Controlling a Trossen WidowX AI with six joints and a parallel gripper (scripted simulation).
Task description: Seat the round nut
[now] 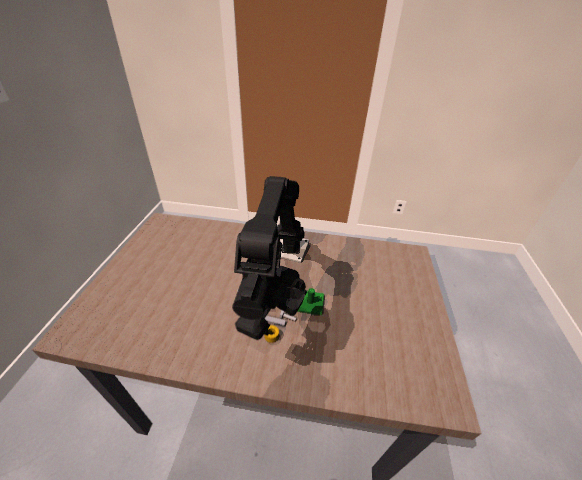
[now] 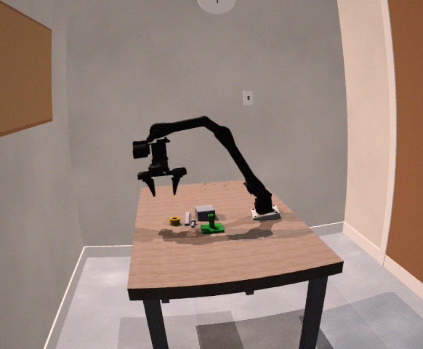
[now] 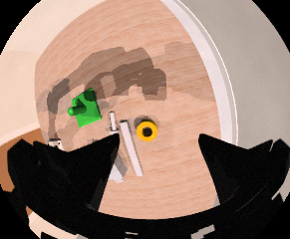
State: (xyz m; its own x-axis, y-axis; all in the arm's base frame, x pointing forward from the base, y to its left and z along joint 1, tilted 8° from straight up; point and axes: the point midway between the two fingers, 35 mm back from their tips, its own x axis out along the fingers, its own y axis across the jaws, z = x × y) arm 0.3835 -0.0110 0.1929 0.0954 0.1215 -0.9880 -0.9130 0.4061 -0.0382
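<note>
Right now my hand is 150 mm above the grey rod, 90 mm past it and 50 mm to the left of it. Round my hand: bolt 150 mm below, 100 mm behind, 20 mm to the left; grey block 170 mm behind, 140 mm below, 60 mm to the right.
</note>
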